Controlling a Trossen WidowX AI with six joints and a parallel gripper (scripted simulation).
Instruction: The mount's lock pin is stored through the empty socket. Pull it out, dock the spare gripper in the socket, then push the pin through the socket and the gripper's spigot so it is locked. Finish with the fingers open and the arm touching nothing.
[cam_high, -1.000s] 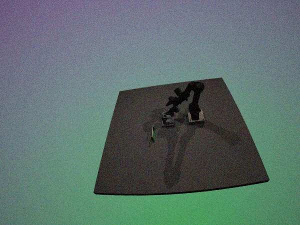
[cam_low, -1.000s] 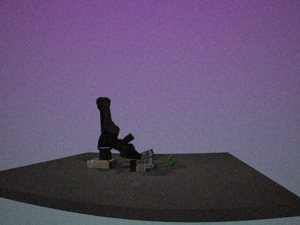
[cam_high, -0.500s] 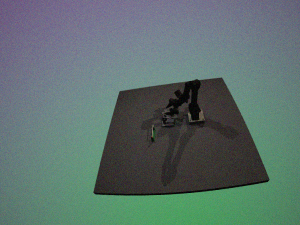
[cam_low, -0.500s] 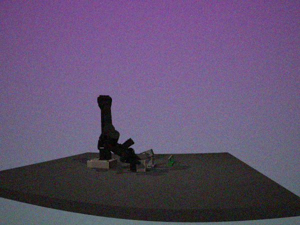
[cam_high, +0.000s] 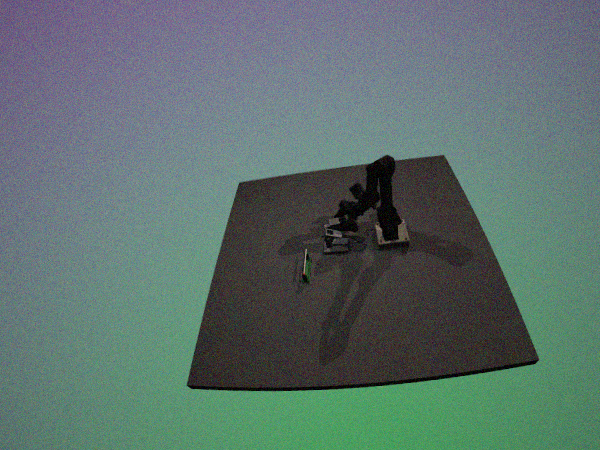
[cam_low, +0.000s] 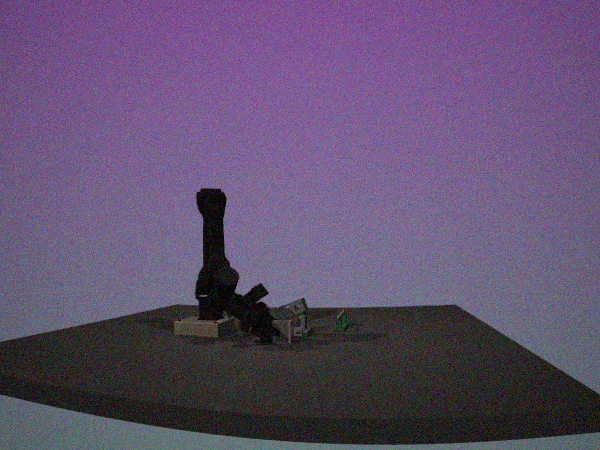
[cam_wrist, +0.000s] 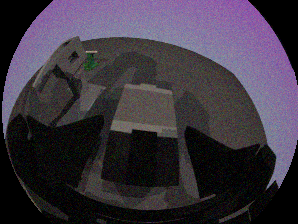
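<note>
The mount lies 10 mm ahead of my gripper tip, 120 mm to the left of it and 20 mm above it. Also, from my gripper tip: spare gripper (right at my gripper tip); green cradle (140 mm ahead, 230 mm to the left, 10 mm below).
</note>
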